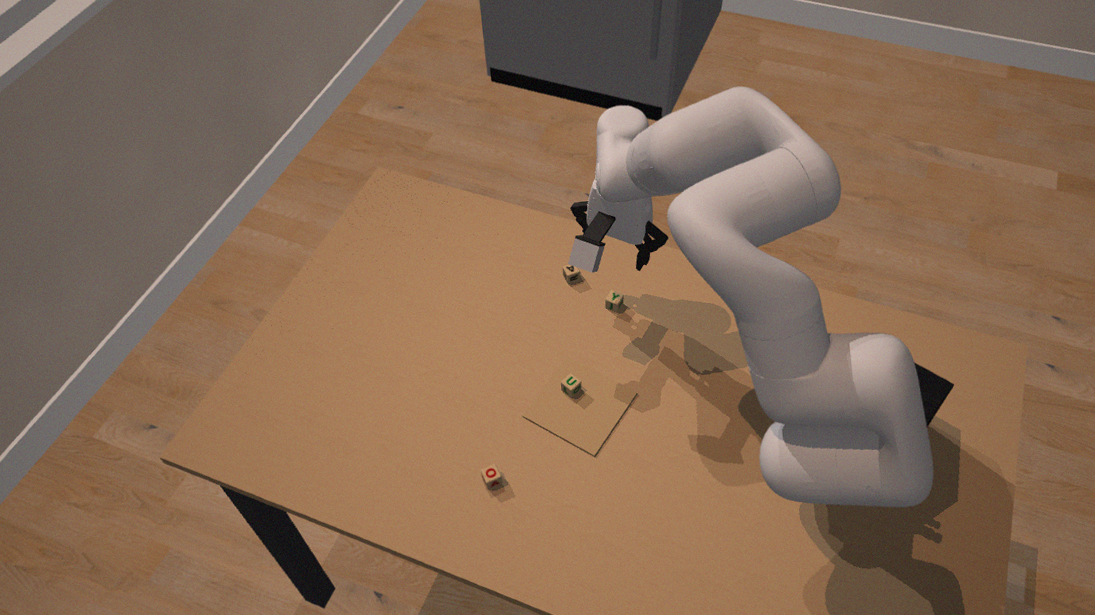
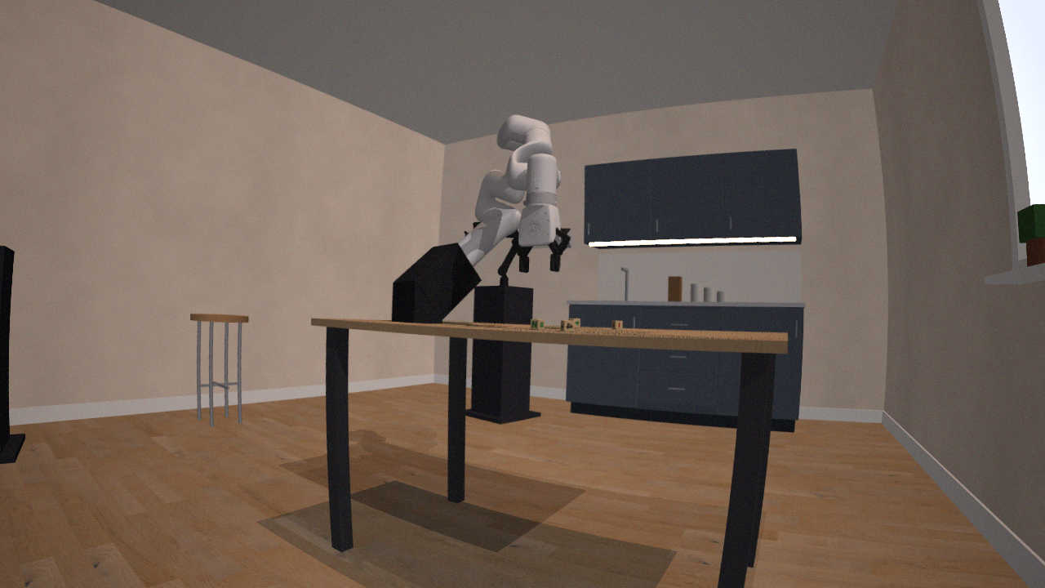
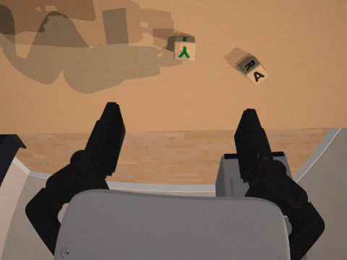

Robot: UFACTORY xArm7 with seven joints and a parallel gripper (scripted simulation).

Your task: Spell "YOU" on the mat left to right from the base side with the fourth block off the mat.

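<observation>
Now: hand 14 cm above the Y block. Round my hand: mat: 6 cm behind, 21 cm to the left, 15 cm below; O block: 1 cm behind, 40 cm to the left, 14 cm below; U block: 3 cm behind, 20 cm to the left, 13 cm below.
</observation>
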